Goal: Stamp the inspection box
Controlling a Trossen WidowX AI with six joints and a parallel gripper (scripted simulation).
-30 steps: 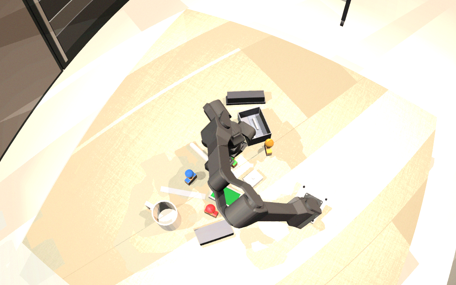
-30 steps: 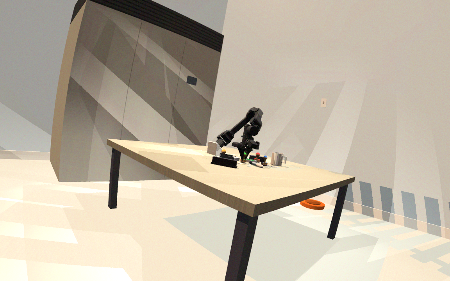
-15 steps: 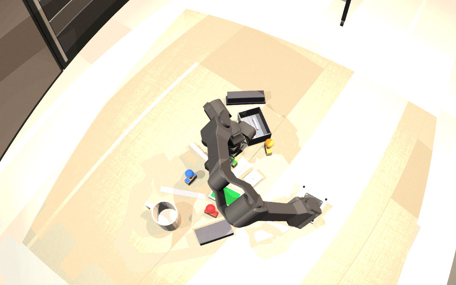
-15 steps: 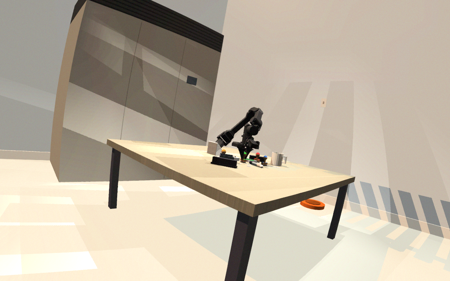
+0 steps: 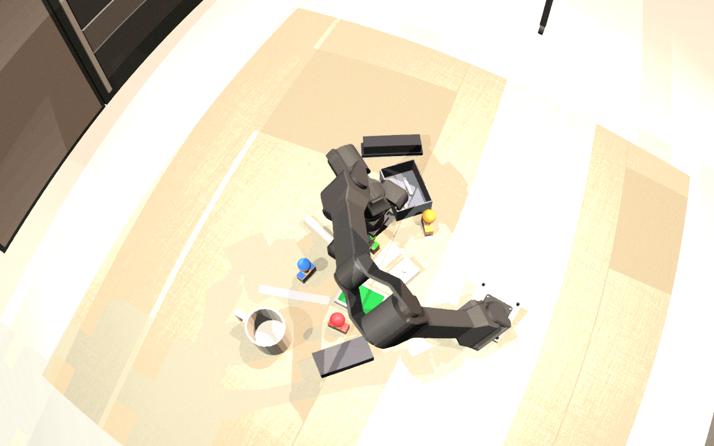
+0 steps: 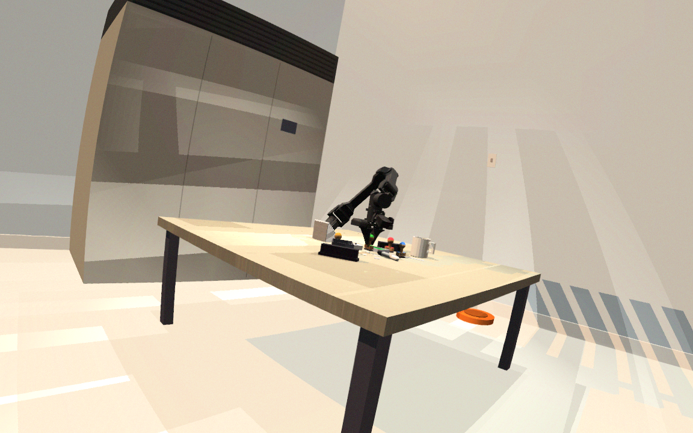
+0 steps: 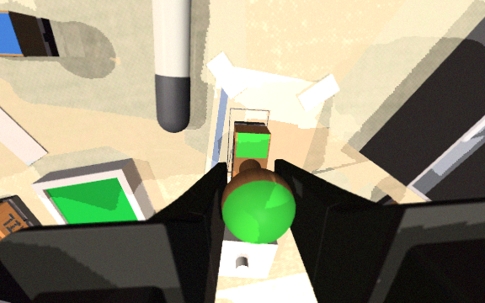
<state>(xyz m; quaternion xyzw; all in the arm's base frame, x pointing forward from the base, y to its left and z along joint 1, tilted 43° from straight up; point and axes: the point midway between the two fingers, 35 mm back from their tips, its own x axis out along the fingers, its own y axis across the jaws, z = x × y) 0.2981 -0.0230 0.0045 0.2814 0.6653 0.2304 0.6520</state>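
My gripper tip is 10 mm past the white card, 10 mm to the left of it and 40 mm above it. Round my gripper tip: green stamp right at my gripper tip; then green ink pad 50 mm behind, 110 mm to the left, 30 mm below; then white marker 70 mm ahead, 30 mm to the left, 30 mm below.
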